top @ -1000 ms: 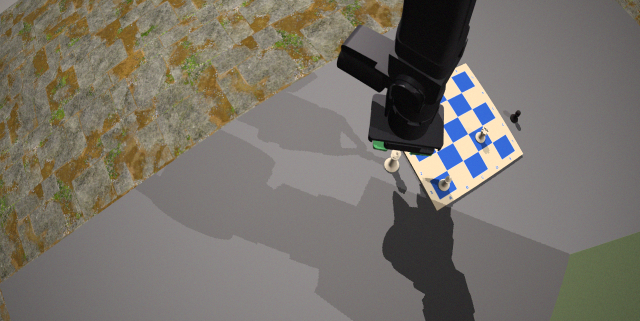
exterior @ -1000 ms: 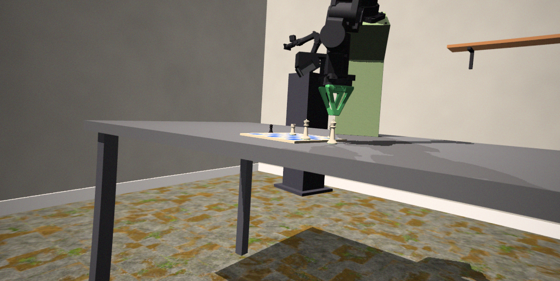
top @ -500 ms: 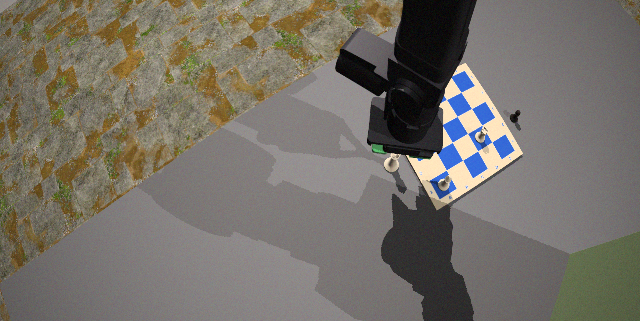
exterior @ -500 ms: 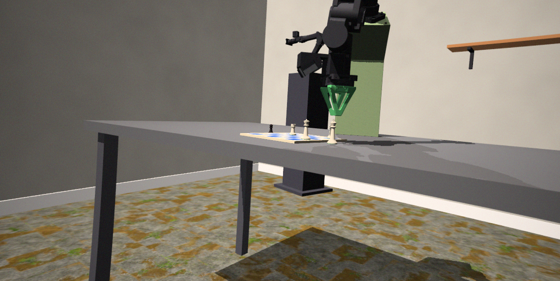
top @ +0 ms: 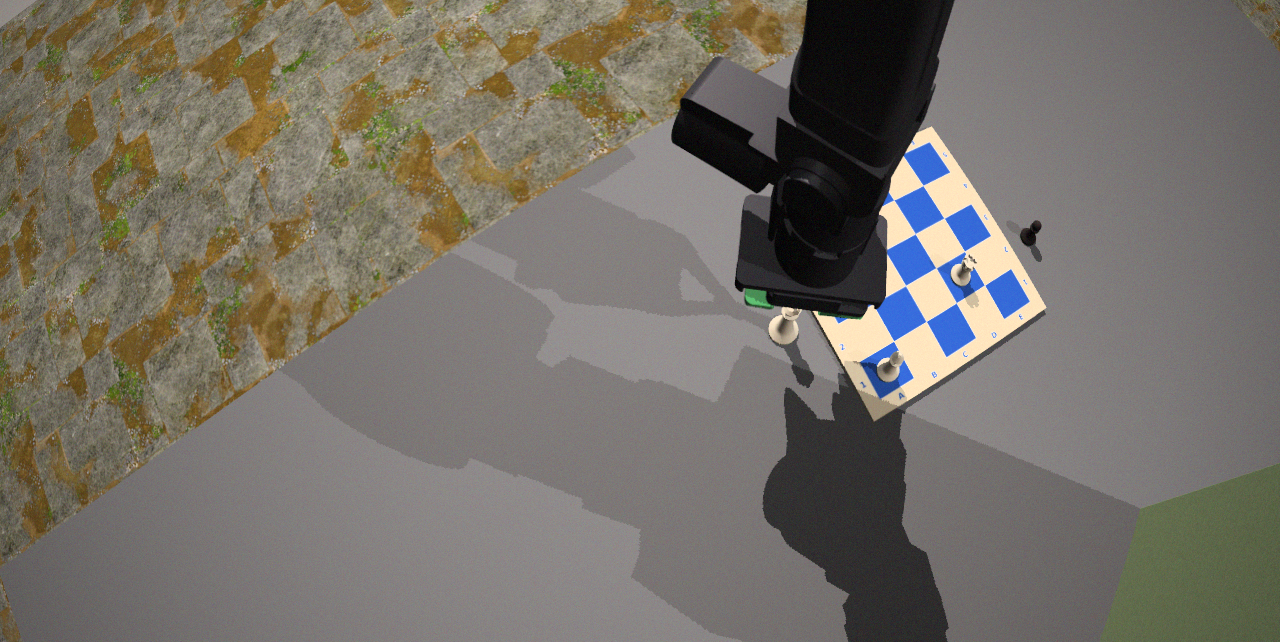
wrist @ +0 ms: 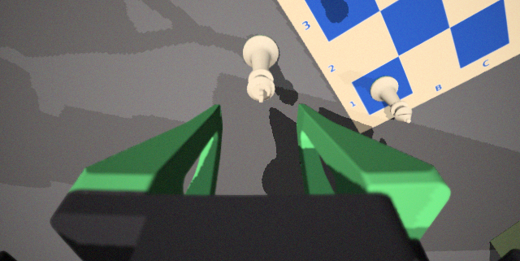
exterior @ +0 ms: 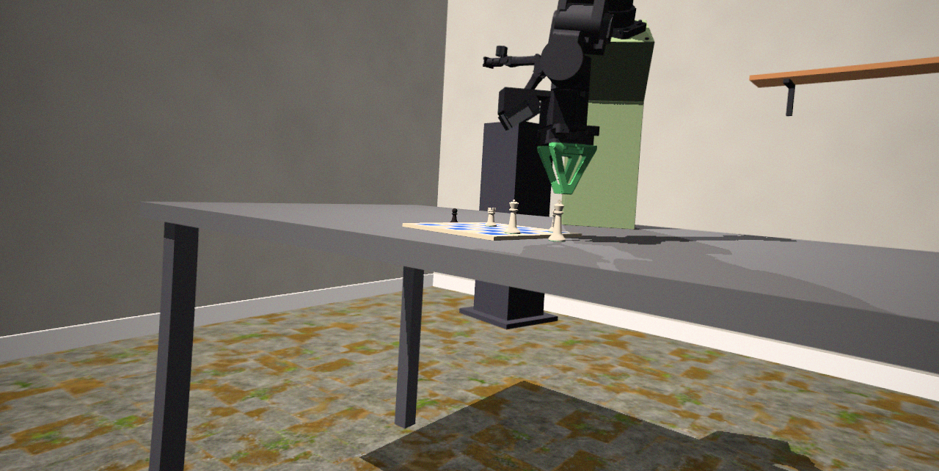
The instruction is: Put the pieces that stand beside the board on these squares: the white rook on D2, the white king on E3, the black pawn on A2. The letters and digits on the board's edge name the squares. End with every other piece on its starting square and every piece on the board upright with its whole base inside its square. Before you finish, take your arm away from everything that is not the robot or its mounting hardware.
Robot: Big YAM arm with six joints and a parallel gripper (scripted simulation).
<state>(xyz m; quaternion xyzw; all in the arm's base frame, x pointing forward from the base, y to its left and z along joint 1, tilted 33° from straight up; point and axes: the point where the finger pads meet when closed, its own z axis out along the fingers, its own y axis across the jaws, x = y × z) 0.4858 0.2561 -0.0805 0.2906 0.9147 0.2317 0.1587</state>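
The white king lies 50 mm below my hand. Also, from my hand: board 140 mm to the right, 80 mm below, 10 mm ahead; white pawn 70 mm to the right, 70 mm behind, 50 mm below; black pawn 280 mm to the right, 70 mm below, 10 mm behind.
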